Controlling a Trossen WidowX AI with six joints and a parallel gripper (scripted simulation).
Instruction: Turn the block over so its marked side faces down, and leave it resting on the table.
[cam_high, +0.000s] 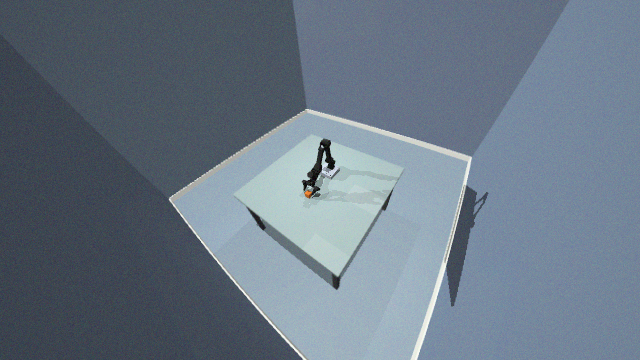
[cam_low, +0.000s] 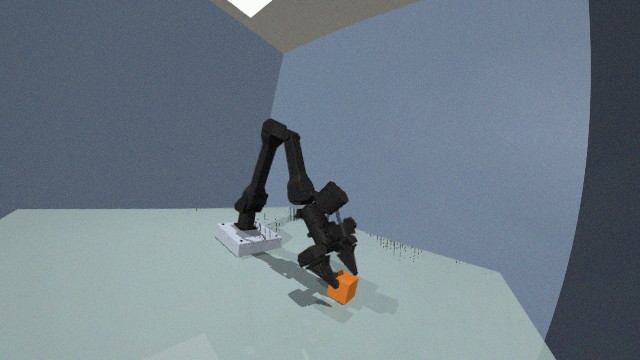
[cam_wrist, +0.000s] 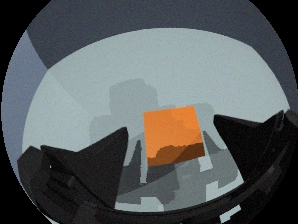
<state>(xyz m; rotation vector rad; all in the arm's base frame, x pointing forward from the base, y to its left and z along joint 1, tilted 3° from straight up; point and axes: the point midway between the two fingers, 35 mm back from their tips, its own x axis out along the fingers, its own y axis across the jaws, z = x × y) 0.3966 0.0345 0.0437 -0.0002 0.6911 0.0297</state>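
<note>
My gripper tip is now 2 cm past the orange block and 2 cm above it.
</note>
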